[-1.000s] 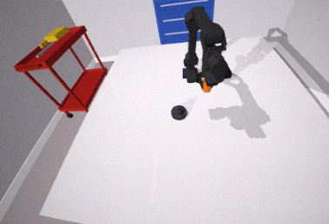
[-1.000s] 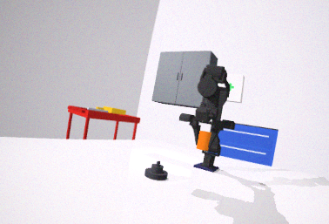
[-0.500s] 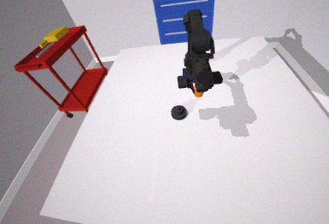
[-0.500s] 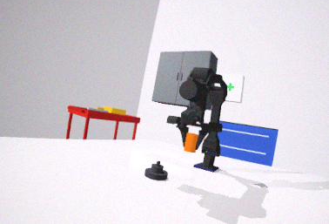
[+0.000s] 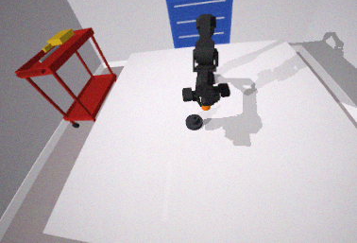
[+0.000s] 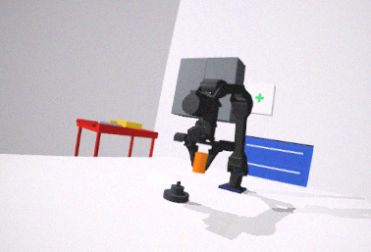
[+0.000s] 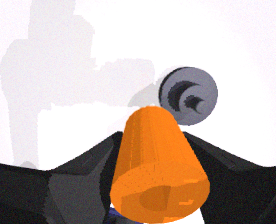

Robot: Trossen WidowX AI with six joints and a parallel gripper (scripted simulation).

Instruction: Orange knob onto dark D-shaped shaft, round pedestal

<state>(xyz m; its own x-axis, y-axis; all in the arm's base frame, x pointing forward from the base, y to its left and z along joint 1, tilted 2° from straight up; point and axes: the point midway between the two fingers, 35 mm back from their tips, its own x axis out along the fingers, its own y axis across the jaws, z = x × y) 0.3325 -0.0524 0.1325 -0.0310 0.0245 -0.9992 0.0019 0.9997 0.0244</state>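
The round dark pedestal is 6 cm to the right of my gripper tip and 8 cm below it. Round my gripper tip: orange knob: 2 cm above.
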